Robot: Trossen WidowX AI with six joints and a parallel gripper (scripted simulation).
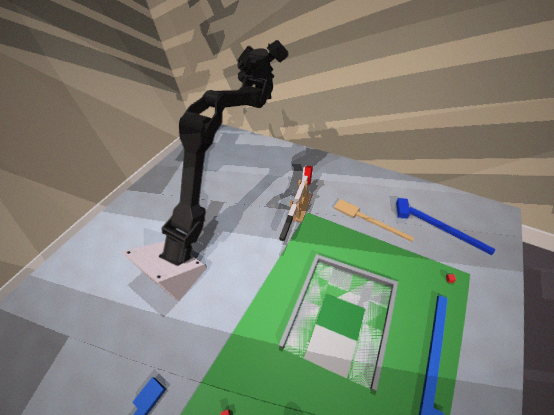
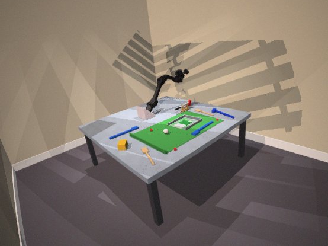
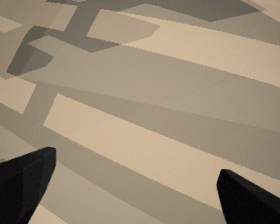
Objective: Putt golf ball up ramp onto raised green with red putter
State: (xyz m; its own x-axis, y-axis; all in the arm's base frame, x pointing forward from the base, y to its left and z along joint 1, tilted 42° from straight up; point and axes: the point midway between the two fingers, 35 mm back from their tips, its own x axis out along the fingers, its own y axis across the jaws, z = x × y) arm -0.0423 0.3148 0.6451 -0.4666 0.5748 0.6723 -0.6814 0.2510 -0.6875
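My gripper tip is 260 mm short of the tan block, 370 mm to the left of it and 310 mm above it. Round my gripper tip: white golf ball: 460 mm ahead, 920 mm to the right, 320 mm below; green mat: 480 mm ahead, 780 mm to the right, 350 mm below; blue putter: 690 mm ahead, 320 mm to the right, 330 mm below.
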